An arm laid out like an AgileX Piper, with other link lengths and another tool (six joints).
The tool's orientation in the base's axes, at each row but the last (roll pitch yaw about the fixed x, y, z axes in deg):
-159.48 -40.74 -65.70
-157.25 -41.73 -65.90
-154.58 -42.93 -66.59
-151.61 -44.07 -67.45
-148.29 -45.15 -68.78
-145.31 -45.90 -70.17
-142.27 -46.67 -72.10
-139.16 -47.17 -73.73
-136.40 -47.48 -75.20
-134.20 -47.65 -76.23
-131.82 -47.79 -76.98
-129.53 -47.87 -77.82
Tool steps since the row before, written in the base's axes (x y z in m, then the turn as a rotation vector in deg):
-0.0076 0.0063 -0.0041 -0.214 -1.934 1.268
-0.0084 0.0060 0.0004 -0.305 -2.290 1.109
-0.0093 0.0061 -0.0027 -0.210 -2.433 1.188
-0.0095 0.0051 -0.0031 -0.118 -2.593 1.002
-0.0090 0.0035 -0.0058 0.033 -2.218 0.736
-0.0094 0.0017 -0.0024 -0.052 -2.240 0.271
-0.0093 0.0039 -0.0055 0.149 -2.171 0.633
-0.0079 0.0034 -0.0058 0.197 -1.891 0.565
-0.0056 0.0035 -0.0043 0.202 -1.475 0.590
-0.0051 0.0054 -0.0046 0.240 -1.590 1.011
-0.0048 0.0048 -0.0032 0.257 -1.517 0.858
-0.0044 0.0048 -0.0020 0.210 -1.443 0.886
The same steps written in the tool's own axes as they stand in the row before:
-0.0094 0.0031 -0.0040 2.096 0.974 -0.224
-0.0064 0.0024 -0.0078 2.205 1.305 -0.026
-0.0086 0.0037 -0.0066 2.383 1.302 0.039
-0.0082 0.0043 -0.0064 2.385 1.405 0.280
-0.0087 0.0058 -0.0042 1.988 1.159 0.407
-0.0051 0.0058 -0.0062 1.649 1.412 0.618
-0.0085 0.0054 -0.0055 1.910 1.090 0.550
-0.0080 0.0050 -0.0044 1.686 0.904 0.524
-0.0064 0.0028 -0.0036 1.434 0.608 0.375
-0.0078 0.0014 -0.0038 1.826 0.462 0.246
-0.0062 0.0008 -0.0041 1.667 0.479 0.306
-0.0053 -0.0001 -0.0043 1.633 0.437 0.232

